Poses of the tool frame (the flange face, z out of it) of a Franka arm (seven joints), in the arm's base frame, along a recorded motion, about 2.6 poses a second.
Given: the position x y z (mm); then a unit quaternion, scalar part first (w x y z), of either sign.
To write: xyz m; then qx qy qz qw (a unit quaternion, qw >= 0). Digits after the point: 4 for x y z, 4 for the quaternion.
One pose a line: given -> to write
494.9 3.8 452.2 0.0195 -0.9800 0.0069 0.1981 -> 0.4949 0.0038 0.4522 -0.9800 0.0069 0.1981 0.0195
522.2 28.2 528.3 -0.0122 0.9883 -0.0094 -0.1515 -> 0.5222 0.0282 0.5283 -0.9883 0.0094 0.1515 0.0122
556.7 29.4 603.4 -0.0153 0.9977 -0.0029 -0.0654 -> 0.5567 0.0294 0.6034 -0.9977 0.0029 0.0654 0.0153
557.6 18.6 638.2 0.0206 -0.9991 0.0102 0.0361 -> 0.5576 0.0186 0.6382 -0.9991 0.0102 0.0361 0.0206
